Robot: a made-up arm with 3 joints. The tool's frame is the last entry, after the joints.
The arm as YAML. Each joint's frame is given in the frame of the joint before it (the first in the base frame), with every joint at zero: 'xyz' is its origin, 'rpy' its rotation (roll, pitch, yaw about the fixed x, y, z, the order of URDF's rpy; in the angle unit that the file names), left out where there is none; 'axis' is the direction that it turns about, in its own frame. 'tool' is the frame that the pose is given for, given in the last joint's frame.
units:
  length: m
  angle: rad
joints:
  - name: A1
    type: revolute
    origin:
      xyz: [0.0, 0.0, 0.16]
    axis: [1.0, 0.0, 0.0]
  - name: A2
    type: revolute
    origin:
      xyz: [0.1, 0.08, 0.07]
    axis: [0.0, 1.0, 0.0]
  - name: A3
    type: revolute
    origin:
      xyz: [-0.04, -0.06, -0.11]
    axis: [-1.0, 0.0, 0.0]
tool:
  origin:
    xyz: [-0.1, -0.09, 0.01]
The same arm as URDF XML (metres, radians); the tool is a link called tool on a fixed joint. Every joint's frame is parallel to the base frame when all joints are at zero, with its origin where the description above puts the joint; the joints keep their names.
<robot name="arm">
<joint name="A1" type="continuous"><parent link="base"/><child link="link1"/><origin xyz="0 0 0.16"/><axis xyz="1 0 0"/></joint>
<joint name="A2" type="continuous"><parent link="link1"/><child link="link2"/><origin xyz="0.1 0.08 0.07"/><axis xyz="0 1 0"/></joint>
<joint name="A3" type="continuous"><parent link="link2"/><child link="link3"/><origin xyz="-0.04 -0.06 -0.11"/><axis xyz="-1 0 0"/></joint>
<joint name="tool_joint" type="fixed"><parent link="link3"/><child link="tool"/><origin xyz="-0.1 -0.09 0.01"/></joint>
<link name="base"/>
<link name="link1"/>
<link name="link2"/>
<link name="link3"/>
<link name="tool"/>
</robot>

